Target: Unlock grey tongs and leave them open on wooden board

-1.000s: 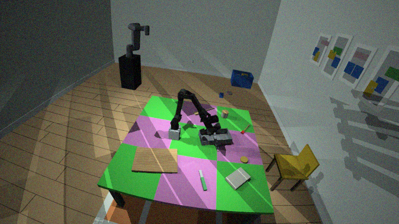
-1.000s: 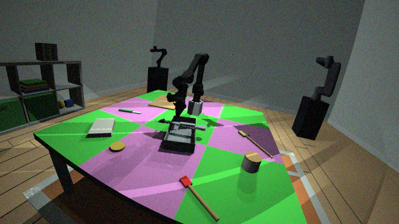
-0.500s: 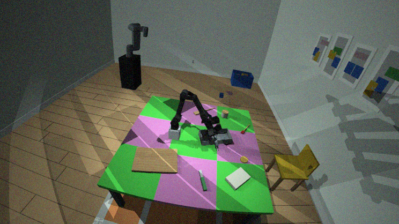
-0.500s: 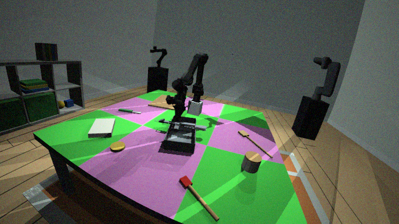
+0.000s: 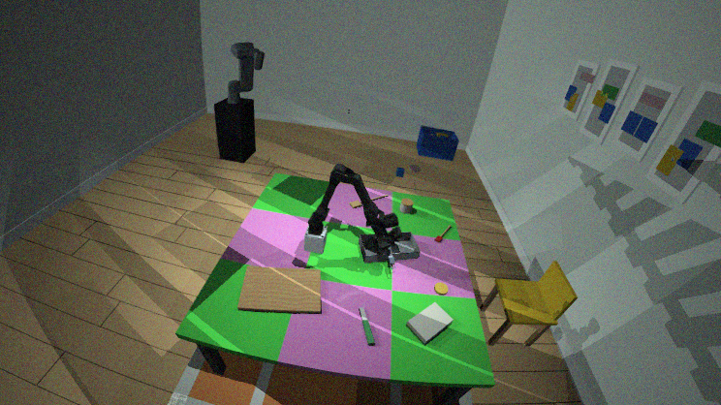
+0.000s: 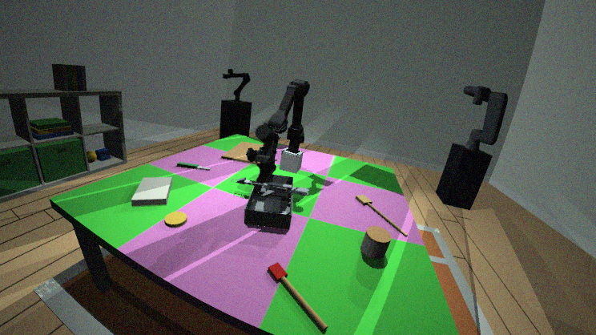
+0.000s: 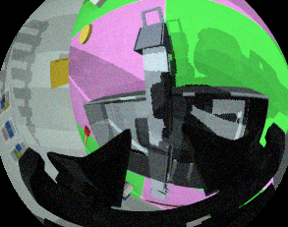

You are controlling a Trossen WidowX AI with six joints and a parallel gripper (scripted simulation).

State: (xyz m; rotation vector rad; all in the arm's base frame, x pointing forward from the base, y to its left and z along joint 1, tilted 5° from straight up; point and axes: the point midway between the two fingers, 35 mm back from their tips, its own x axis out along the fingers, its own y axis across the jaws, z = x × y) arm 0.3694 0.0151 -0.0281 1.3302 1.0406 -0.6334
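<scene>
The dark roasting tin is 10 mm ahead of my gripper tip, 50 mm to the left of it and 40 mm below it. From my gripper tip the other things lie so: lidded canister (100 mm ahead, 450 mm to the left, 40 mm below); then yellow disc (290 mm ahead, 170 mm to the right, 60 mm below); then red-headed tool (330 mm ahead, 250 mm to the left, 60 mm below).
</scene>
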